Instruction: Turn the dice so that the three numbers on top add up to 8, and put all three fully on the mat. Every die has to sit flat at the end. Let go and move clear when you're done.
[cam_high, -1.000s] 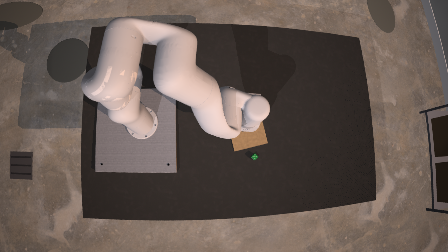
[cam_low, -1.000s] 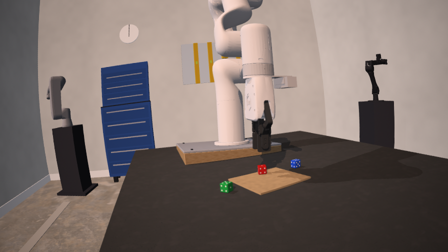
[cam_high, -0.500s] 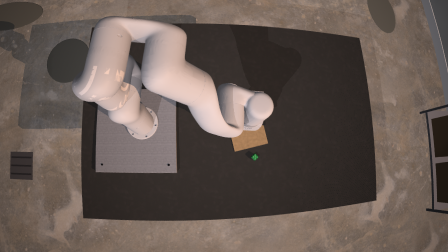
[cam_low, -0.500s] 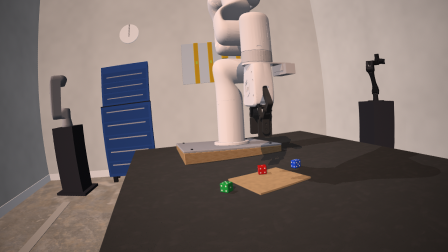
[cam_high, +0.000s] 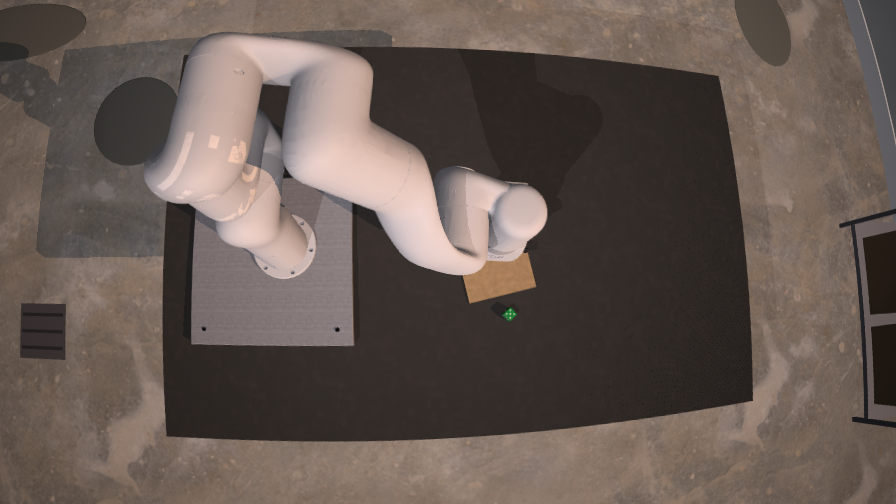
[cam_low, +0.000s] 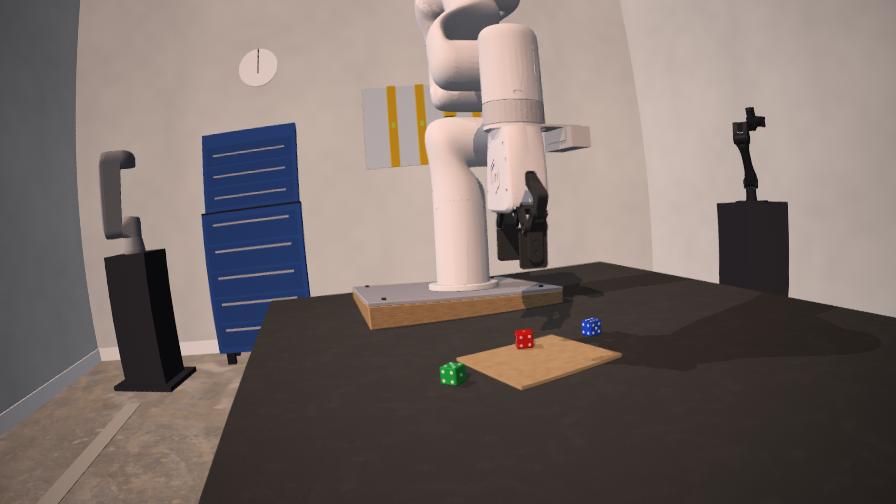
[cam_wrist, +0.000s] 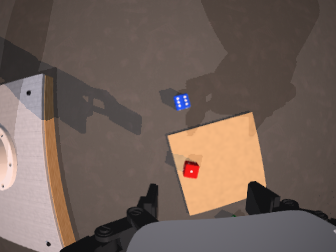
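The blue die is 30 mm behind my hand, 100 mm to the left of it and 110 mm below it. From my hand the other things lie so: tan mat: 50 mm ahead, 110 mm below; then green die: 90 mm ahead, 100 mm to the right, 110 mm below; then red die: 100 mm below.
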